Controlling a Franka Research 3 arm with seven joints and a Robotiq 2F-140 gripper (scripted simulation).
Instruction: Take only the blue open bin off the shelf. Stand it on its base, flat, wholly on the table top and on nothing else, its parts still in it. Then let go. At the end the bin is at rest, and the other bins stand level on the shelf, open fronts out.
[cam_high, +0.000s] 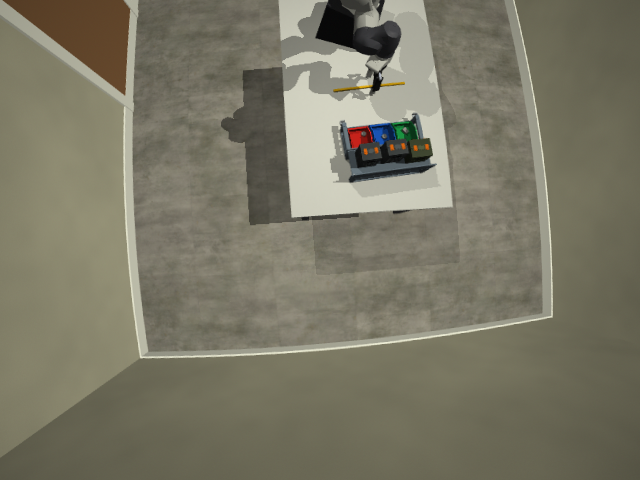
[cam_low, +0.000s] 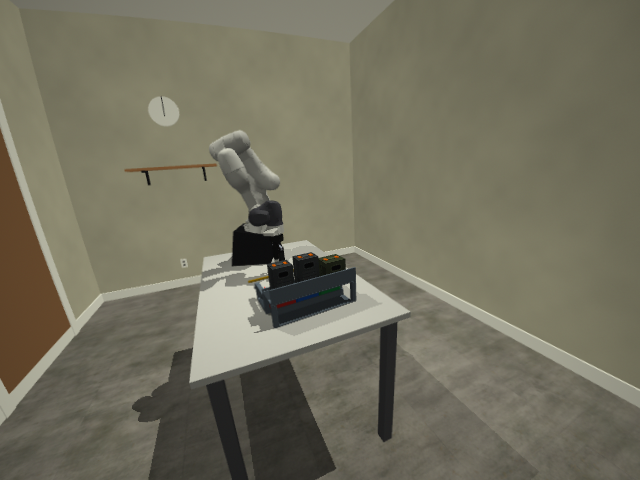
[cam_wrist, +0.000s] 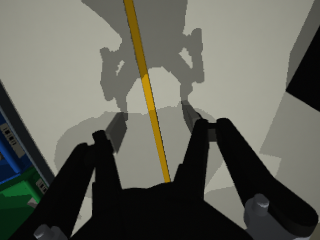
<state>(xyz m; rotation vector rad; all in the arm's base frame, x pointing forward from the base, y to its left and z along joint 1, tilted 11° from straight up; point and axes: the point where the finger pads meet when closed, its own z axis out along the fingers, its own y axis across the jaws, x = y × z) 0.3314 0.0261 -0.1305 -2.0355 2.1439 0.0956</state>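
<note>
The yellow bar is 4 cm below my hand. From my hand the other things lie so: red bin 30 cm ahead, 13 cm to the right; then blue open bin 31 cm ahead, 2 cm to the right; then green bin 31 cm ahead, 9 cm to the left.
</note>
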